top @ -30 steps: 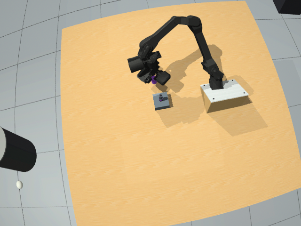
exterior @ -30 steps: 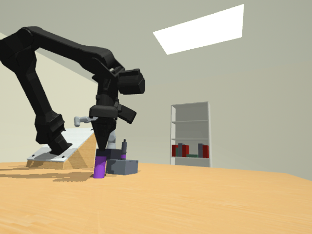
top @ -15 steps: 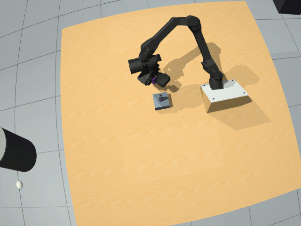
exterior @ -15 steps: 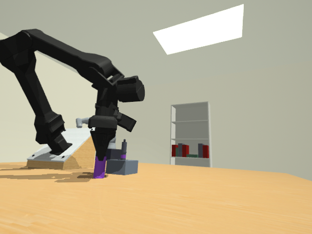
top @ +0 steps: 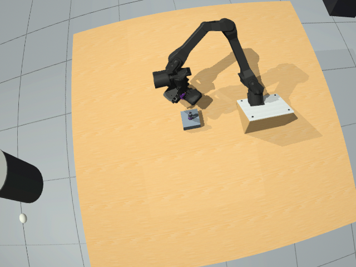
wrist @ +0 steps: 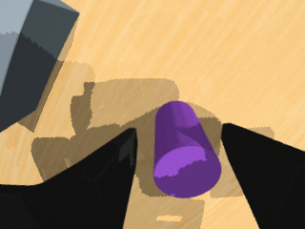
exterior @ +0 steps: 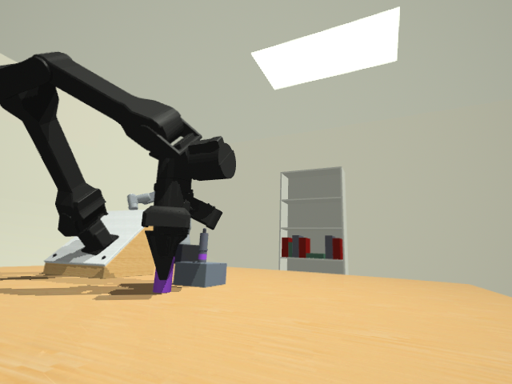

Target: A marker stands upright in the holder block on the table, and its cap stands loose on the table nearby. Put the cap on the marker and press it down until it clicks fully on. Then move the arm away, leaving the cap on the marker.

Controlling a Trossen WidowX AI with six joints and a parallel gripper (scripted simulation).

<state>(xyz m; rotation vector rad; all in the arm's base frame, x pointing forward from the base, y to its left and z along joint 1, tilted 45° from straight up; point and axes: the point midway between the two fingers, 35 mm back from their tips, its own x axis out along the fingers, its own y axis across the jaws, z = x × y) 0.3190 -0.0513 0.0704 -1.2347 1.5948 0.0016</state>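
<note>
Now: the holder block 3 cm behind my gripper tip and 12 cm to the left of it. The rest, counted from my gripper tip: purple cap (1 cm above).
</note>
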